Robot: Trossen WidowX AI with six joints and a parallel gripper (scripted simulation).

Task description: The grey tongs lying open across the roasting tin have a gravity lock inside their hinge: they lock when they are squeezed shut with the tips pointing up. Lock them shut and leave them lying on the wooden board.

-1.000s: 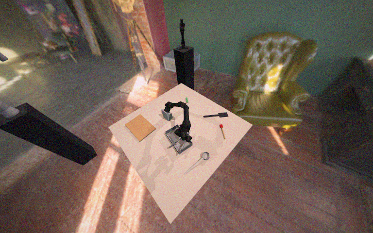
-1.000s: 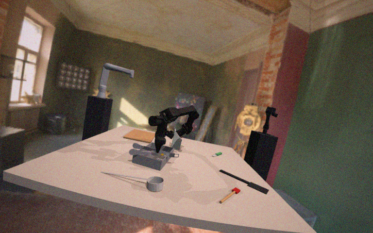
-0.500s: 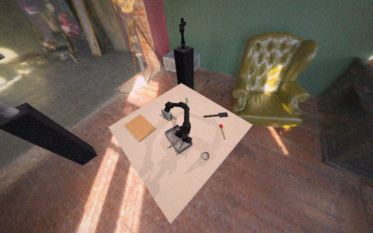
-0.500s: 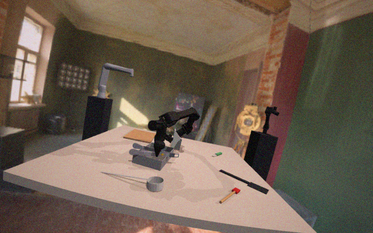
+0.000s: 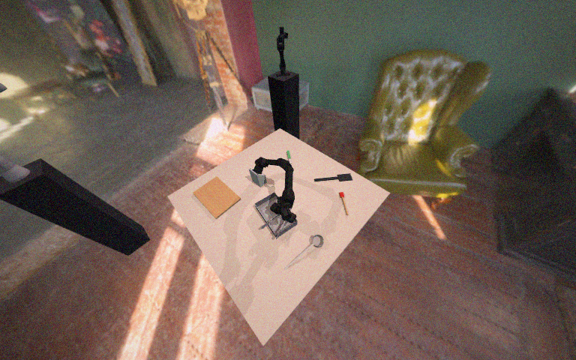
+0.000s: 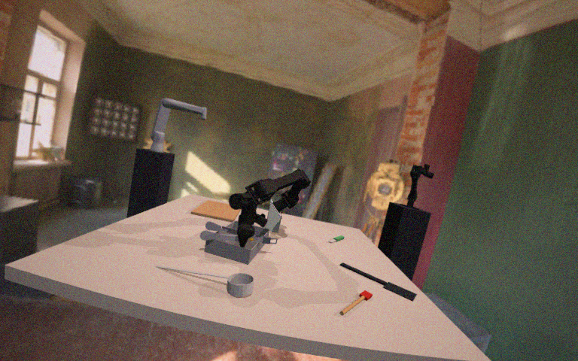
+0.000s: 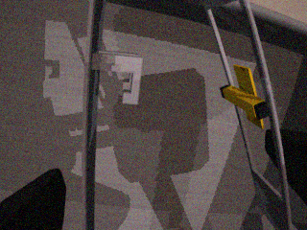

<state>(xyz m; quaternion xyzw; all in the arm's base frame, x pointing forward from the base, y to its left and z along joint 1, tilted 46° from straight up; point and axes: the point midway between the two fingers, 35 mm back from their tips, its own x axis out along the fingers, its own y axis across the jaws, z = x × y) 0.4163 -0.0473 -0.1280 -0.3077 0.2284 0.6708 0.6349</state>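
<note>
My gripper tip is 3 cm past the flat tong arm, 4 cm to the left of it and 3 cm below it. From my gripper tip the other things lie so: black spatula: 6 cm ahead, 58 cm to the left, 3 cm below; wooden board: 57 cm behind, 21 cm to the right, 3 cm below; grey roasting tin: 7 cm behind, 1 cm to the right, 1 cm below.
</note>
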